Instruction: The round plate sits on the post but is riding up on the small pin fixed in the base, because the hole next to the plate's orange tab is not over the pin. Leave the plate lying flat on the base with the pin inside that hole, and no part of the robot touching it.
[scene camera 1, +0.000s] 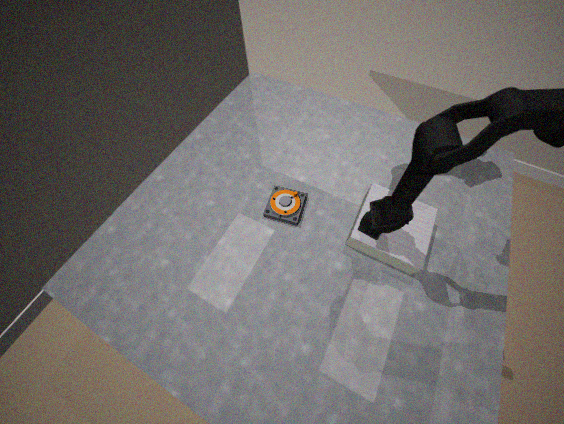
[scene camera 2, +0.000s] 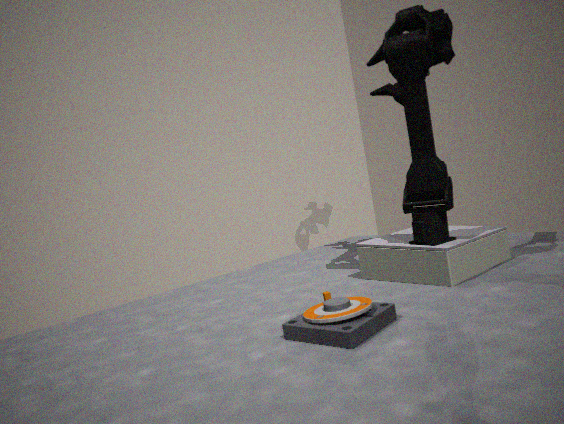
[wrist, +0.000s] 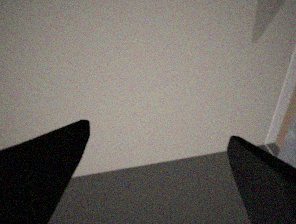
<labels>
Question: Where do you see my gripper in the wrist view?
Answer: At 159, 135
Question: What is my gripper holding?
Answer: Nothing.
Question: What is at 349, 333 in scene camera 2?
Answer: A base.
</labels>
